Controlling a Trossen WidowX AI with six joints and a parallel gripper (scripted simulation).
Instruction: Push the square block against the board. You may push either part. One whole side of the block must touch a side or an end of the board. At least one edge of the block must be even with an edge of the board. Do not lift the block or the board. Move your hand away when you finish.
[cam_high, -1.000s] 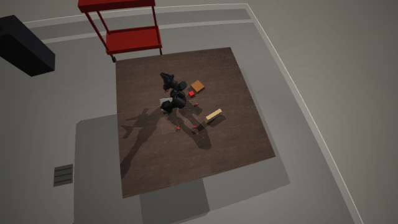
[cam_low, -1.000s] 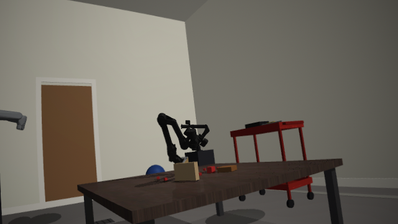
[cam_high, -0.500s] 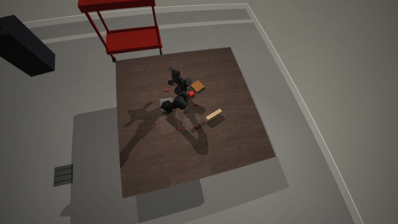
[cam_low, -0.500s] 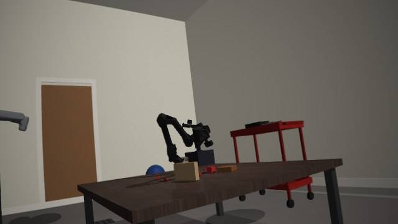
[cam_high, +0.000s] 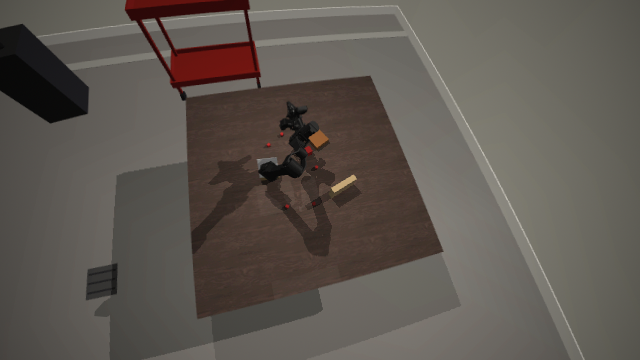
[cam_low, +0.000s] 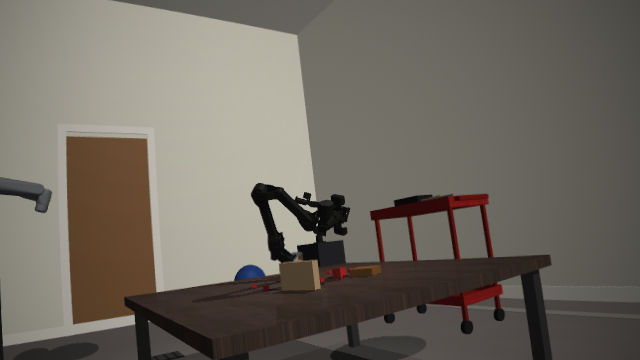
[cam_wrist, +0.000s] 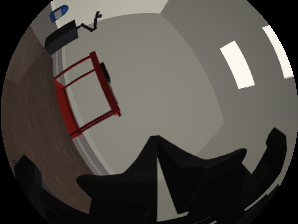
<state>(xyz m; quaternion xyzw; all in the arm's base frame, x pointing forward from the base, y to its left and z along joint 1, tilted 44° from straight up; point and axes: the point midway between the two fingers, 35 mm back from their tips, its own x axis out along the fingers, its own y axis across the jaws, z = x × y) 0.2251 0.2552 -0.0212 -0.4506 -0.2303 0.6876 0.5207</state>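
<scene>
Right now my gripper tip is 450 mm to the left of the board, 240 mm above it and 170 mm short of it. Round my gripper tip: small red cube (270 mm below, 170 mm to the right, 60 mm ahead); orange-brown square block (280 mm below, 150 mm ahead, 100 mm to the right).
</scene>
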